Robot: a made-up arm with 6 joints. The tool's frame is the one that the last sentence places.
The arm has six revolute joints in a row. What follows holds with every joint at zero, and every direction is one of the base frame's.
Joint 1 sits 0.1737 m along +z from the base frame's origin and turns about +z.
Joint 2 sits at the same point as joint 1 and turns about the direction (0.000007, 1, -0.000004).
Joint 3 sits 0.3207 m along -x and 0.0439 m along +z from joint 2 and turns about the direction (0.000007, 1, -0.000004).
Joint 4 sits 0.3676 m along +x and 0.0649 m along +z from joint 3 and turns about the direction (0.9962, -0.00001, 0.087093).
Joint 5 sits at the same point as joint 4 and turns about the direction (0.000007, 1, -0.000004).
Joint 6 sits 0.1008 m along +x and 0.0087 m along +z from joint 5 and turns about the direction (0.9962, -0.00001, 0.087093).
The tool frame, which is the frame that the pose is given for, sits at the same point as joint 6; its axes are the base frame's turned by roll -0.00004, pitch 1.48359 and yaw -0.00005 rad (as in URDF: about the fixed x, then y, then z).
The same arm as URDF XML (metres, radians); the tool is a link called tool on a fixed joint. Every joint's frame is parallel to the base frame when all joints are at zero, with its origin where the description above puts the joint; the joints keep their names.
<robot name="arm">
<joint name="tool_fixed" type="fixed"><parent link="link6"/><child link="tool"/><origin xyz="0 0 0" rpy="0 1.4836 -0.0001"/></joint>
<joint name="joint 6" type="continuous"><parent link="link5"/><child link="link6"/><origin xyz="0.1008 0 0.0087" rpy="0 0 0"/><axis xyz="0.9962 0 0.0871"/></joint>
<joint name="joint 5" type="continuous"><parent link="link4"/><child link="link5"/><origin xyz="0 0 0" rpy="0 0 0"/><axis xyz="0 1 0"/></joint>
<joint name="joint 4" type="continuous"><parent link="link3"/><child link="link4"/><origin xyz="0.3676 0 0.0649" rpy="0 0 0"/><axis xyz="0.9962 0 0.0871"/></joint>
<joint name="joint 3" type="continuous"><parent link="link2"/><child link="link3"/><origin xyz="-0.3207 0 0.0439" rpy="0 0 0"/><axis xyz="0 1 0"/></joint>
<joint name="joint 2" type="continuous"><parent link="link1"/><child link="link2"/><origin xyz="0 0 0" rpy="0 0 0"/><axis xyz="0 1 0"/></joint>
<joint name="joint 1" type="continuous"><parent link="base_link"/><child link="link1"/><origin xyz="0 0 0.1737" rpy="0 0 0"/><axis xyz="0 0 1"/></joint>
<link name="base_link"/>
<link name="link1"/>
<link name="link2"/>
<link name="link3"/>
<link name="link4"/>
<link name="link5"/>
<link name="link6"/>
<link name="tool"/>
</robot>

